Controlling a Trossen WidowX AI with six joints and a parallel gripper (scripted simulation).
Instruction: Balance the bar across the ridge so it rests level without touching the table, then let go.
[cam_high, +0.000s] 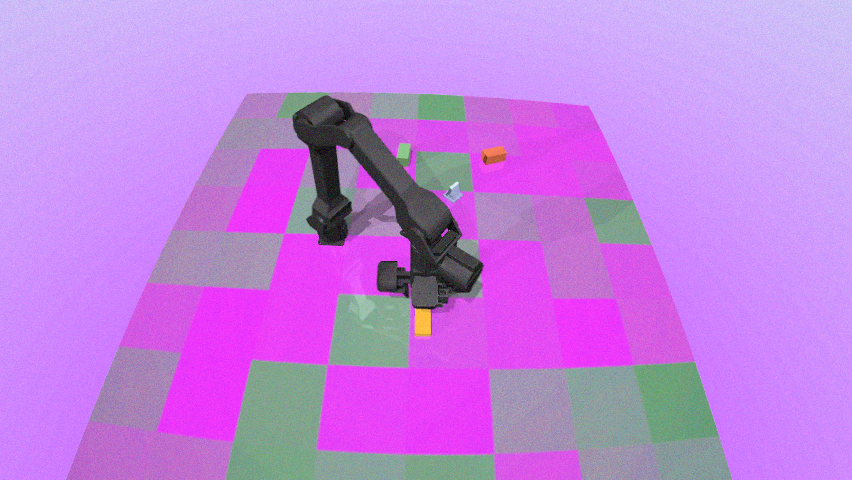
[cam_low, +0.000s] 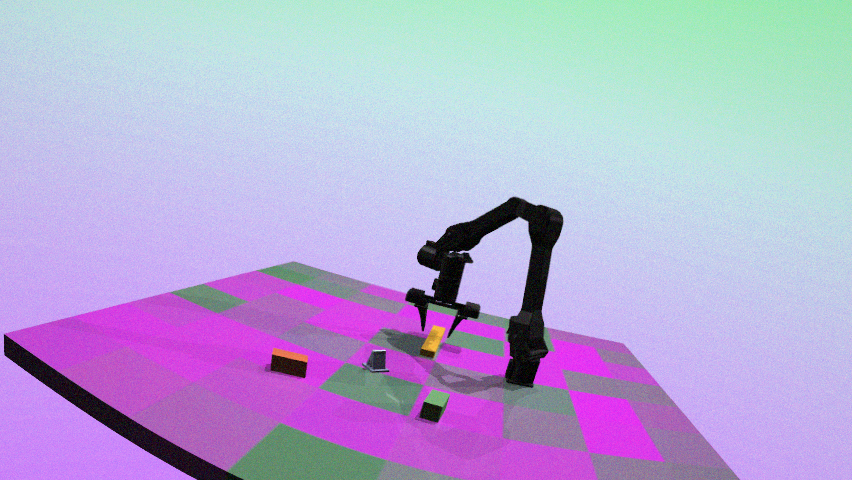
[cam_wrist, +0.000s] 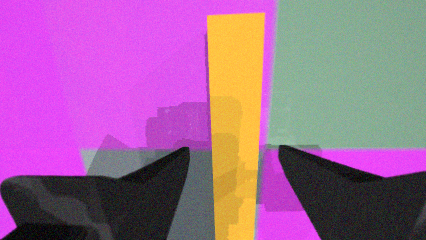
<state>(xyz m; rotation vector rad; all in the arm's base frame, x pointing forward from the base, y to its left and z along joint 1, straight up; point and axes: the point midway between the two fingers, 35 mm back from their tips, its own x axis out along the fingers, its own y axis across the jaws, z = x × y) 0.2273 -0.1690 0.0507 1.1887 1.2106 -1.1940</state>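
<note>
Now: gripper tip 30 mm to the right of the bar and 10 mm above it. Also, from my gripper tip: orange block: 200 mm ahead, 470 mm to the left; green block: 60 mm behind, 460 mm to the left.
</note>
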